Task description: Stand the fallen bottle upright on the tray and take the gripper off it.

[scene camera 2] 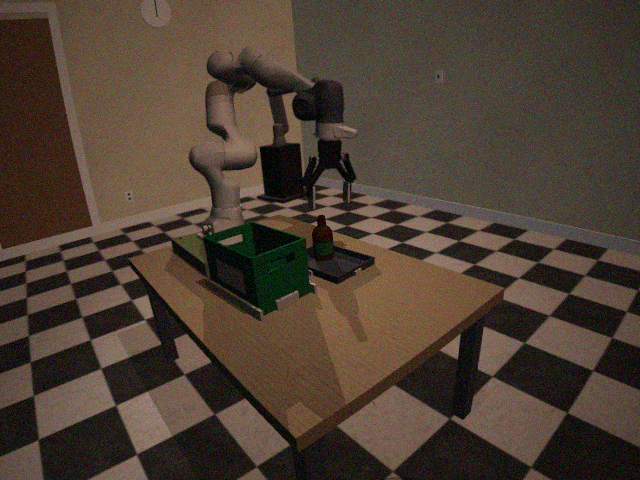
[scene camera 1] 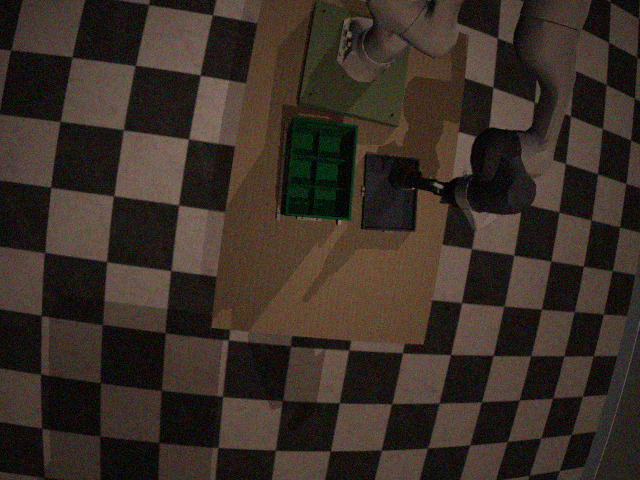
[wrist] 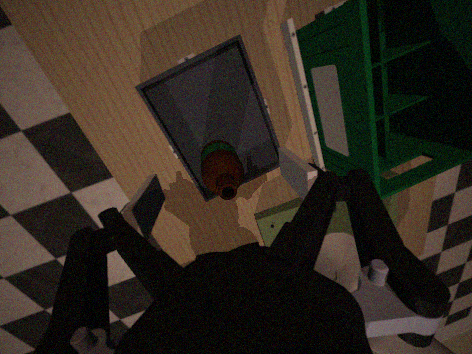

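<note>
The brown bottle (scene camera 1: 400,176) (scene camera 2: 323,241) (wrist: 221,167) with a green label stands upright on the dark tray (scene camera 1: 387,214) (scene camera 2: 337,268) (wrist: 200,107). It is near the tray's end closest to the arm's base. My gripper (scene camera 1: 430,184) (scene camera 2: 329,203) (wrist: 220,173) is wide open and empty. In scene camera 2 its fingertips are above the bottle's neck, with a gap between them and the bottle. In the wrist view the bottle shows between the two spread fingers, below them. The bottle's foot is partly hidden in the wrist view.
A tall green divided crate (scene camera 1: 315,173) (scene camera 2: 281,284) (wrist: 345,100) stands beside the tray, with light strips along its foot. A green base plate (scene camera 1: 356,103) (wrist: 272,220) lies under the arm's base. The wooden table (scene camera 1: 330,310) (scene camera 2: 413,320) carries them all.
</note>
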